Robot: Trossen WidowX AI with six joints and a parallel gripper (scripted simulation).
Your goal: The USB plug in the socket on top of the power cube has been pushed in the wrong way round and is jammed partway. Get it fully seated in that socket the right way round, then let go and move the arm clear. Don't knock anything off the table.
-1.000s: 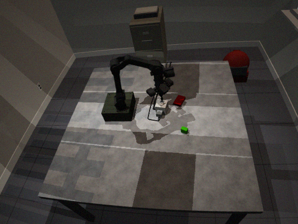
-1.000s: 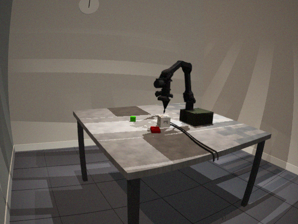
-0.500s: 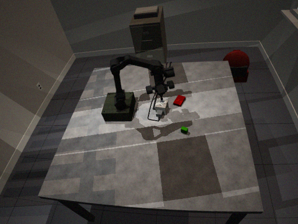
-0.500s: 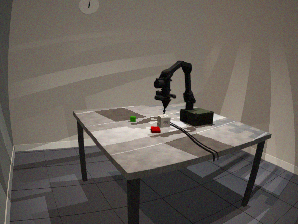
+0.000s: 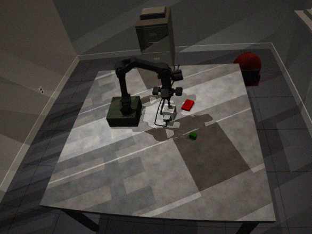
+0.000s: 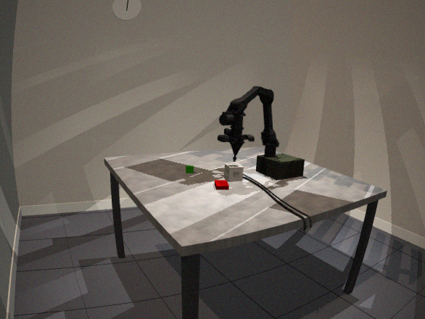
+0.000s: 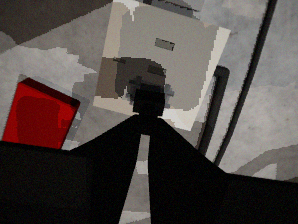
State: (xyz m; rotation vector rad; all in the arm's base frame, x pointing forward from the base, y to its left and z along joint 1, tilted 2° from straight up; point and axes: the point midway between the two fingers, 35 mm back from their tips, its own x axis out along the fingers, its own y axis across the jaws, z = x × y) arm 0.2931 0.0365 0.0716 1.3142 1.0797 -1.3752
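The dark USB plug is 2 cm below my gripper tip. Round my gripper tip: small green cube (22 cm to the right, 13 cm ahead, 12 cm below); then red block (13 cm below, 13 cm ahead, 7 cm to the left).
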